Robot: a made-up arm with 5 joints. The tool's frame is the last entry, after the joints.
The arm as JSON. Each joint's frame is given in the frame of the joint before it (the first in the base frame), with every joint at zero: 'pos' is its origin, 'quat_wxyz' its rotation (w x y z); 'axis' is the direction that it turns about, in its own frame. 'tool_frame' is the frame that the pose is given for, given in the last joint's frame.
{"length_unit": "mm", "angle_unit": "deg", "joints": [
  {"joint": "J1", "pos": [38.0, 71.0, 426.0], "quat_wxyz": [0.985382, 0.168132, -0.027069, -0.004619], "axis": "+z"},
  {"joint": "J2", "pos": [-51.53, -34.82, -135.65], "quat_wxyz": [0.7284, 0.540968, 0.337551, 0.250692], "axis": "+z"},
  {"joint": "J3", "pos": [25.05, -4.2, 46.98], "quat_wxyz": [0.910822, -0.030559, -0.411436, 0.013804], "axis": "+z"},
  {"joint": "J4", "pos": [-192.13, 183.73, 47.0], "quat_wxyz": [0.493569, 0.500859, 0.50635, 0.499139], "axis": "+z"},
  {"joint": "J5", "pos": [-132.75, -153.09, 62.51], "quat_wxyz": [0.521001, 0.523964, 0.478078, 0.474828], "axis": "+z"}
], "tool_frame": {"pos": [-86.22, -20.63, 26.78], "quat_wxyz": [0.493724, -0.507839, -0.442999, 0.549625]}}
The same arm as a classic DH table. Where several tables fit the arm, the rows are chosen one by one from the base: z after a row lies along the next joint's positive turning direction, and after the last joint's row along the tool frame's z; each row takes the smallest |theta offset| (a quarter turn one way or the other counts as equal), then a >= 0, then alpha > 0; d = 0 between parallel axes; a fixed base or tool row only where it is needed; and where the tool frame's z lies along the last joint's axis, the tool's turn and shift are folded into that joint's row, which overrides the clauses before.
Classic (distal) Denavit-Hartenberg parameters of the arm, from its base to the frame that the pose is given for. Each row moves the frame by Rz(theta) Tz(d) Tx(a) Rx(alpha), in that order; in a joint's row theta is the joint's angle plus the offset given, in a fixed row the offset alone. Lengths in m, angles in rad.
base (fixed): d 0.64  theta offset -0.1643  a 0.0259  alpha 0.3423
J1: d -0.3594  theta offset 1.0443  a -0.0595  alpha 1.3829
J2: d 0.0507  theta offset 1.2854  a -0.0027  alpha -0.8505
J3: d 0.0106  theta offset 0.1004  a 0.1858  alpha 1.5853
J4: d -0.1283  theta offset 1.4789  a -0.1646  alpha 1.577
J5: d -0.0992  theta offset 1.5557  a -0.0219  alpha -1.479
tool (fixed): d 0.0863  theta offset 0.1216  a 0  alpha 0

